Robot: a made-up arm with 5 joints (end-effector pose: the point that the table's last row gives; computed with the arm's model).
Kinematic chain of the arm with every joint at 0, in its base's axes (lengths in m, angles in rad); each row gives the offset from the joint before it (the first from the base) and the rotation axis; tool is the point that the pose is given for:
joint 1: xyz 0 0 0.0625 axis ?
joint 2: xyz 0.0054 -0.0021 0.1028 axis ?
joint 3: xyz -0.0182 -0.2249 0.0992 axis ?
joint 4: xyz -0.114 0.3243 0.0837 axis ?
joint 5: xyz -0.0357 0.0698 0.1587 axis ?
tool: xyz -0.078 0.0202 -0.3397
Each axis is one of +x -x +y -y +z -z.
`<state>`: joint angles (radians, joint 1 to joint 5).
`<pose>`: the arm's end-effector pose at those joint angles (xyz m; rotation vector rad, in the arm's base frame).
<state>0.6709 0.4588 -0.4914 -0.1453 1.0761</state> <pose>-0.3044 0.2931 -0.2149 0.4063 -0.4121 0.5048</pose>
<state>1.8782 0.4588 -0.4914 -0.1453 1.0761</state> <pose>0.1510 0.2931 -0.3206 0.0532 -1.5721 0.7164</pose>
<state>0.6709 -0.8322 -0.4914 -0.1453 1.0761</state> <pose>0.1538 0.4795 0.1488 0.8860 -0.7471 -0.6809</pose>
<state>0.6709 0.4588 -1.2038 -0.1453 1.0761</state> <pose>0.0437 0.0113 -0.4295 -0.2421 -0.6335 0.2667</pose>
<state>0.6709 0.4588 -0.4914 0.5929 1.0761</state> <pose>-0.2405 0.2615 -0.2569 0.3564 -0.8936 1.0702</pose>
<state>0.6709 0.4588 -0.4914 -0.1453 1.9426</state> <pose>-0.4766 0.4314 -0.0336 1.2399 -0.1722 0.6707</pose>
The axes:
joint 1: -y
joint 2: +z
joint 3: +x
joint 4: -y
joint 5: +x

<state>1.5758 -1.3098 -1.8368 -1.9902 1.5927</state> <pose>0.5362 -0.1635 -0.2071 -1.8139 -0.0468 2.3317</pose>
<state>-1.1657 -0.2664 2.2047 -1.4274 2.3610</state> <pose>0.5237 -0.8401 0.2350 -1.2209 -0.4482 0.7654</pose>
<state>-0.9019 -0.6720 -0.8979 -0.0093 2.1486</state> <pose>0.0610 0.5714 -0.0827 0.8217 0.3455 -1.0523</pose>
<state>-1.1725 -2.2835 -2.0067 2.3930 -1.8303</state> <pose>0.1353 0.4098 0.2939 -2.2405 -0.1463 2.0238</pose>
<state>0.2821 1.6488 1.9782 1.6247 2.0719</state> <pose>0.2360 -0.4307 1.0133 -2.6656 0.0162 0.1722</pose>
